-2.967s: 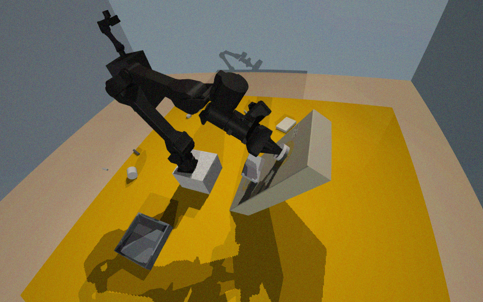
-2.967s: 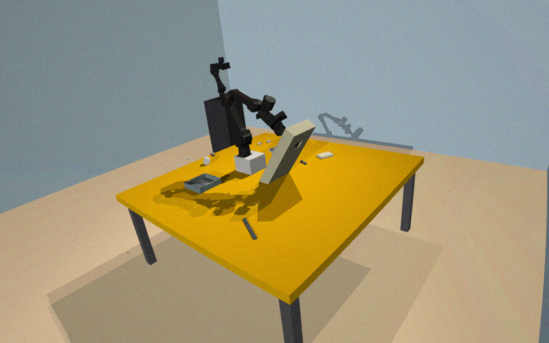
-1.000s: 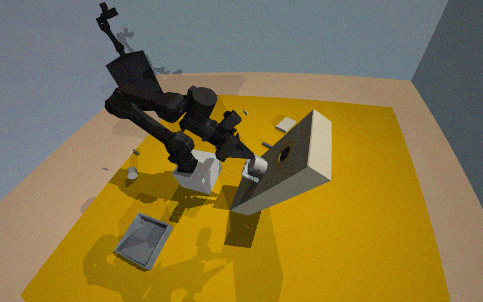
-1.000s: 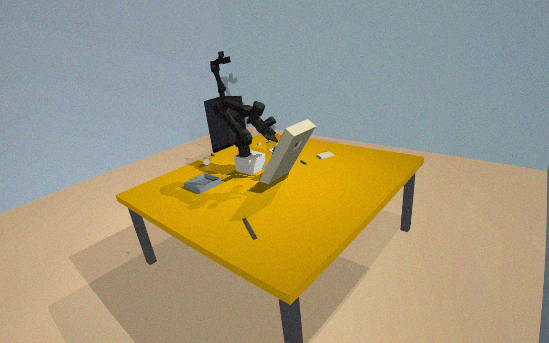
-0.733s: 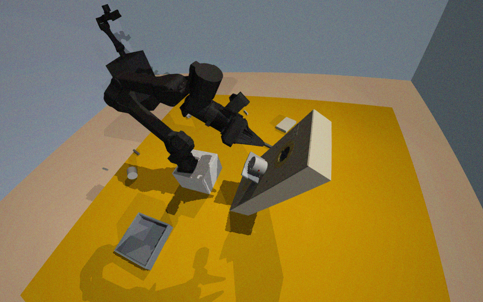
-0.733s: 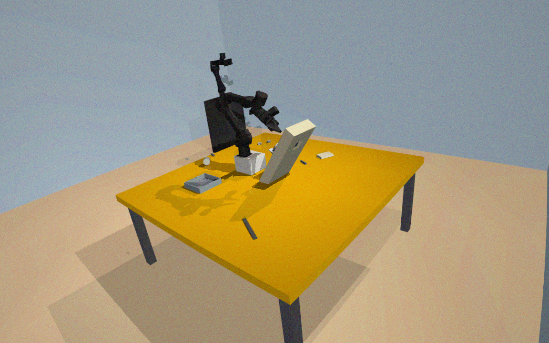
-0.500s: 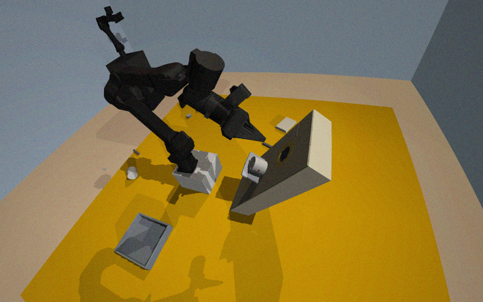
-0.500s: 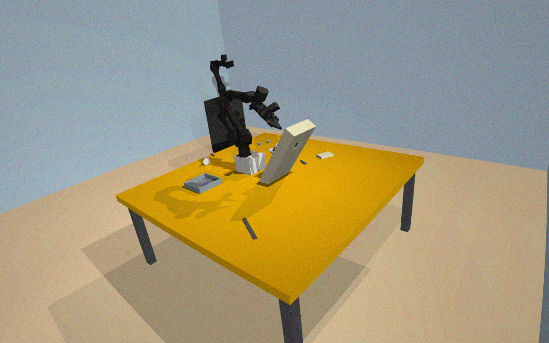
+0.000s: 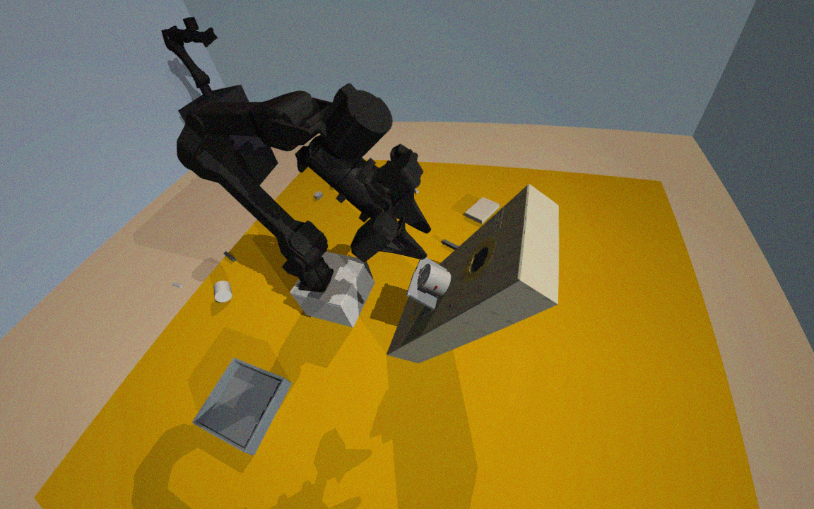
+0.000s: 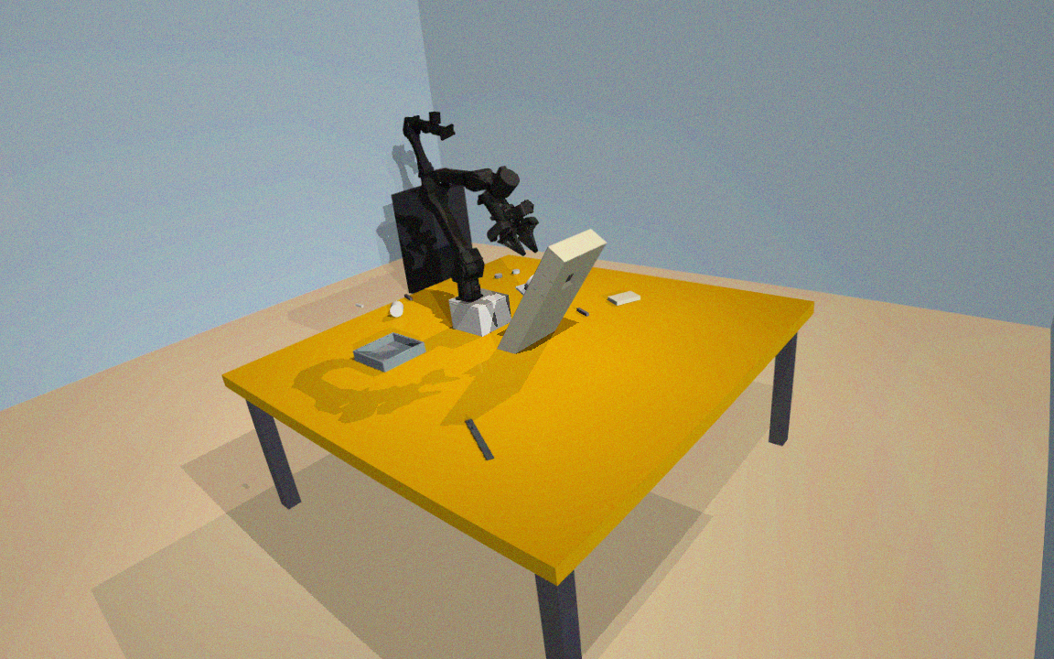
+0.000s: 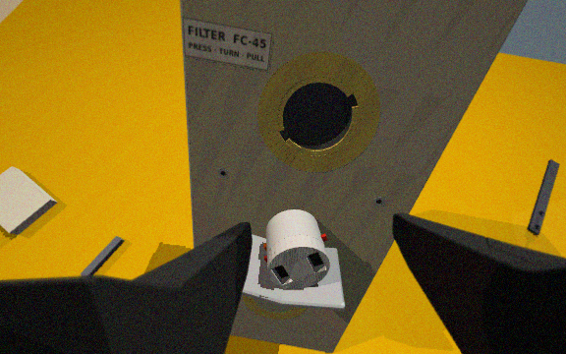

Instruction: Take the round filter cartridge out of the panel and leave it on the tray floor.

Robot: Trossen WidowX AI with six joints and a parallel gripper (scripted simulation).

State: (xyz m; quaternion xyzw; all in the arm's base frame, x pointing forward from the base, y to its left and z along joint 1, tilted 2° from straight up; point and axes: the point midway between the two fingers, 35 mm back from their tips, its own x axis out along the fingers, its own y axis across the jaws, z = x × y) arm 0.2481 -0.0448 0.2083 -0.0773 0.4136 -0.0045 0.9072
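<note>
Now: gripper tip 9 cm above the round grey filter cartridge. From my gripper tip the other things lie so: tray: 38 cm behind, 23 cm to the right, 26 cm below; then flat white pad: 8 cm ahead, 39 cm to the left, 26 cm below; then beige service panel: 5 cm ahead, 11 cm below.
</note>
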